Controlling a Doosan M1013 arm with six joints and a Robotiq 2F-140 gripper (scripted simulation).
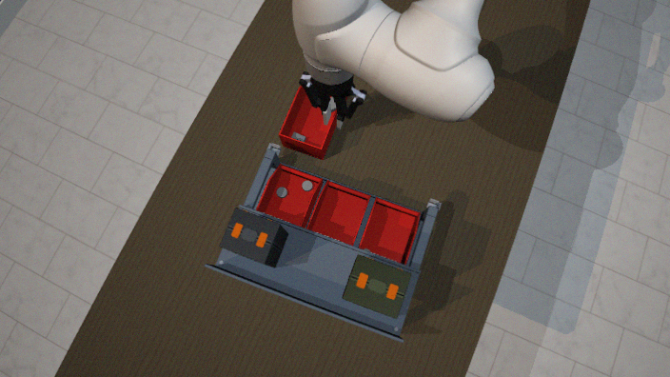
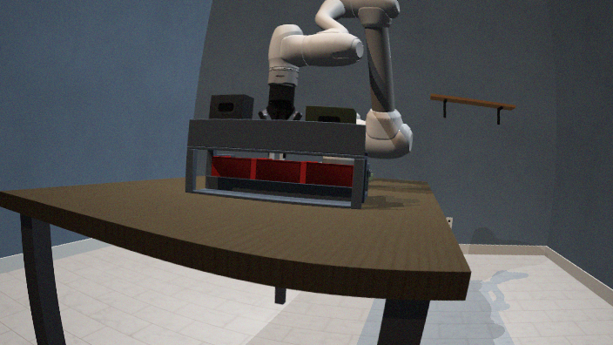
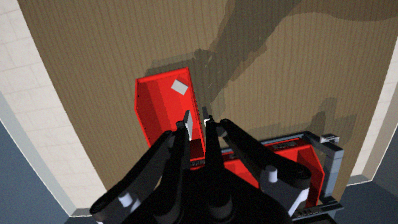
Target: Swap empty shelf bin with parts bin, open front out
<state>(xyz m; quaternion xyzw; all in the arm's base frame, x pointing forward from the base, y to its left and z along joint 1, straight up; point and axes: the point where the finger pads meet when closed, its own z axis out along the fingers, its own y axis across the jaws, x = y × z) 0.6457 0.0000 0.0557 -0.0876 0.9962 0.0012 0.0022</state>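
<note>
Now: the shelf board 24 cm ahead of my hand, 13 cm to the left of it and 8 cm below it. The rest, counted from my hand: black case 31 cm ahead, 2 cm to the left, 8 cm above; green case 28 cm ahead, 25 cm to the left, 7 cm above.
</note>
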